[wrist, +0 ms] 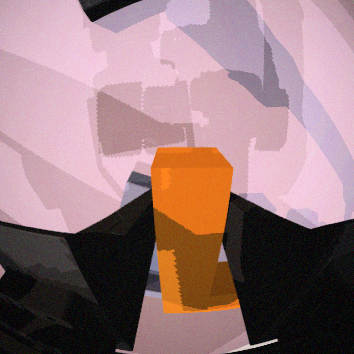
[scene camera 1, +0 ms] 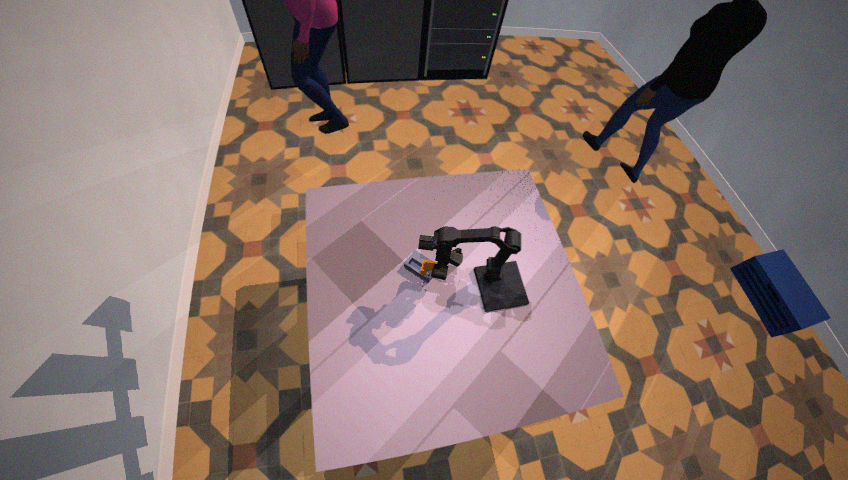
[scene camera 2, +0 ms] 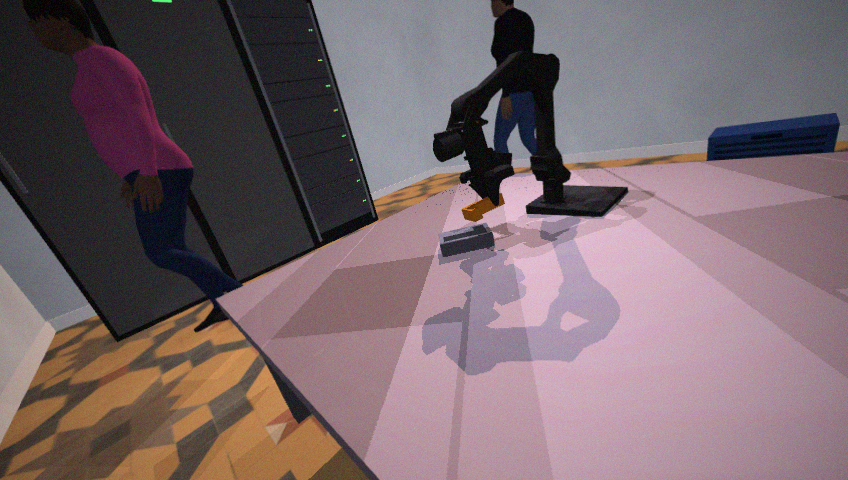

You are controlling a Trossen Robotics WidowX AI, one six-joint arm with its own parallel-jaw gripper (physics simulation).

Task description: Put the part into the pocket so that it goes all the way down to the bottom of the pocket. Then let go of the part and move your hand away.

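Places are measured from the arm's base along level axes (x ahead, y right, z down), in millimetres.
Pixels of known places: gripper, fingertip midpoint: (wrist: 186, 195) (scene camera 1: 441, 268) (scene camera 2: 493, 205); arm's base, origin of the base link: (scene camera 1: 491, 275) (scene camera 2: 553, 199).
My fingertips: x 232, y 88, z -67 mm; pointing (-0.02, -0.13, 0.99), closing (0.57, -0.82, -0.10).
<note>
Ahead of a thing's pixels: the offset from my fingertips to its middle. Level surfaces: height alone.
The orange part @(dx +33, dy +6, dz -8 mm) (scene camera 1: 427, 266) (scene camera 2: 480, 208) (wrist: 192, 200) is held between the fingers of my gripper (scene camera 1: 436, 270) (scene camera 2: 495, 201) (wrist: 186, 195), which is shut on it. In the scene camera 2 view the part is tilted and stands in the air above the grey block with the pocket @(dx +60, dy +71, dz +73 mm) (scene camera 1: 410, 269) (scene camera 2: 467, 244) (wrist: 134, 194). The block lies on the table. In the scene camera 1 view the part covers the right side of the block, and part of the pocket's dark opening shows left of it. In the wrist view the part and fingers hide most of the block.
The arm's black base plate (scene camera 1: 502, 291) (scene camera 2: 574, 201) stands on the pink table @(dz +91 mm) (scene camera 1: 416, 386) (scene camera 2: 654, 356), to the right of the block. Shadows of the arm fall across the table. Two people, dark cabinets (scene camera 1: 383, 41) and a blue box (scene camera 1: 779, 291) are beyond the table.
</note>
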